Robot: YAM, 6 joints.
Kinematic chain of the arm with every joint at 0, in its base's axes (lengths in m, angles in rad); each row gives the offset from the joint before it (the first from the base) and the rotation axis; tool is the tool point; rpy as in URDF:
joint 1: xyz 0 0 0.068 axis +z
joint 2: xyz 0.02 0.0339 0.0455 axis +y
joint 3: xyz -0.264 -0.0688 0 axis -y
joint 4: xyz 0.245 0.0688 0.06 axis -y
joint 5: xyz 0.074 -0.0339 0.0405 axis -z
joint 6: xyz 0.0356 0 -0.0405 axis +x
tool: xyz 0 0 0 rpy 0 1.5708 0
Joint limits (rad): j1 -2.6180..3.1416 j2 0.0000..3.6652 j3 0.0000..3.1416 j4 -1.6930..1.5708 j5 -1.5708..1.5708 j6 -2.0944..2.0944
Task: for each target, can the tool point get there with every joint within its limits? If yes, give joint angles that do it. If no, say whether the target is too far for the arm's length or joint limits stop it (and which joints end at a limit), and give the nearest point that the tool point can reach.
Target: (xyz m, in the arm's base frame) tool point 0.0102 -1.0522 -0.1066
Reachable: no: too far | nearest point 0.0061 -0.6321 -0.0170 | short by 0.430 m
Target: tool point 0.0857 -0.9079 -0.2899
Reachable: no: too far | nearest point 0.0555 -0.5876 -0.1444 | short by 0.353 m
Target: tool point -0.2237 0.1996 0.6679
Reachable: yes | joints 2.4652 1.9929 2.7767 0.3991 0.4554 1.4054
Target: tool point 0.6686 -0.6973 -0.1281
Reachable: no: too far | nearest point 0.4335 -0.4521 -0.0414 | short by 0.351 m
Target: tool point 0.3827 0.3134 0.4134
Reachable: yes | joints 0.6972 2.1087 1.8988 0.8543 0.1541 1.2431
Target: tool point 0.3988 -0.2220 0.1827
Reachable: yes | joints -0.4766 2.0986 1.5701 -0.4279 0.4131 -0.6214
